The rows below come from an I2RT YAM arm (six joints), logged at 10 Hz.
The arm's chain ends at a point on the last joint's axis. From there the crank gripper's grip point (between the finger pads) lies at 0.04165 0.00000 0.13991 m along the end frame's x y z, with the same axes.
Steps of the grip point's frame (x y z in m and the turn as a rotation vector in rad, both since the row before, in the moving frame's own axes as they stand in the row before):
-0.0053 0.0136 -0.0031 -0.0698 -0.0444 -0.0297
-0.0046 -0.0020 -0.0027 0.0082 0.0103 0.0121
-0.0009 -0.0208 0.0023 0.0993 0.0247 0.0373
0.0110 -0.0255 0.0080 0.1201 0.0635 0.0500
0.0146 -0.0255 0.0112 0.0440 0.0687 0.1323
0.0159 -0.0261 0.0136 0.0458 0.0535 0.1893
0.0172 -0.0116 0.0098 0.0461 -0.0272 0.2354
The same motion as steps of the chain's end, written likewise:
0.0008 0.0049 -0.0045 -0.0698 -0.0444 -0.0297
-0.0060 -0.0014 -0.0023 0.0082 0.0103 0.0121
-0.0046 -0.0086 0.0040 0.0993 0.0247 0.0373
0.0019 -0.0112 0.0118 0.1201 0.0635 0.0500
0.0051 -0.0256 0.0144 0.0440 0.0687 0.1323
0.0087 -0.0283 0.0160 0.0458 0.0535 0.1893
0.0214 -0.0145 0.0087 0.0461 -0.0272 0.2354

